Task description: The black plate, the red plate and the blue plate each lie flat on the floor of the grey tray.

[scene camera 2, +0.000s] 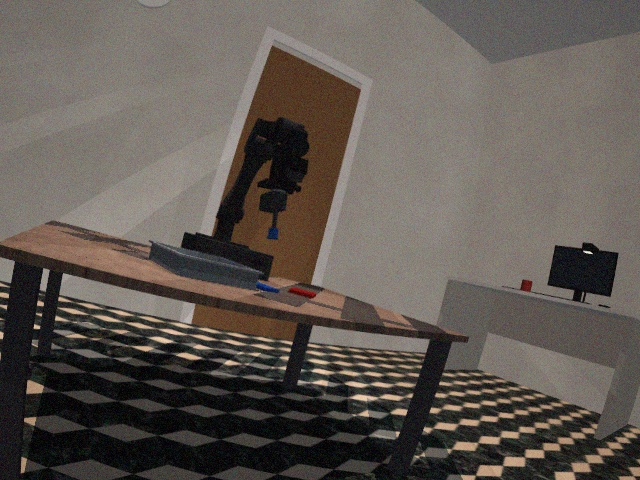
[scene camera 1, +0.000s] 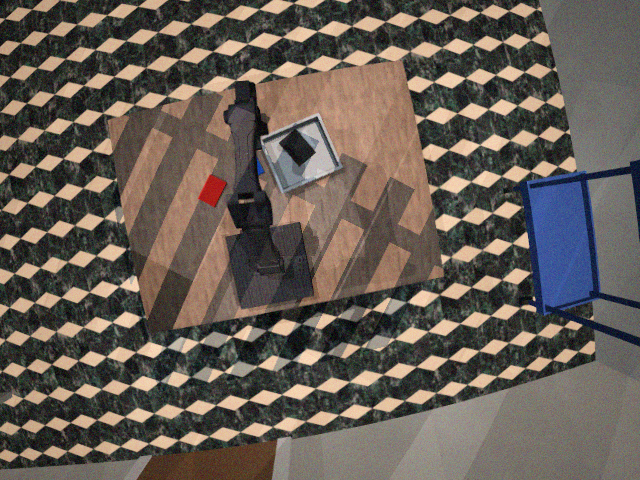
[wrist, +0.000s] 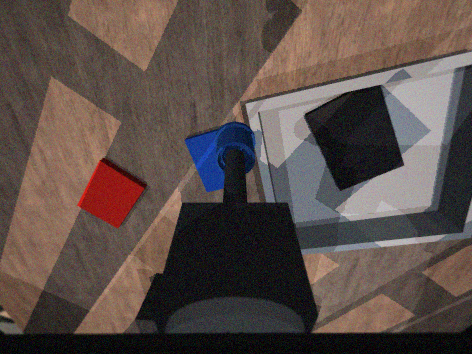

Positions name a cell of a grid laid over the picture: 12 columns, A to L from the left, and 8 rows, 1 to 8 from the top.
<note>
My suction cup (scene camera 2: F4) holds nothing. The cup is 17 cm from the middle of a blue plate (wrist: F4), above it. On the table rests a red plate (wrist: C5).
My suction cup shows as well in the wrist view (wrist: F4).
</note>
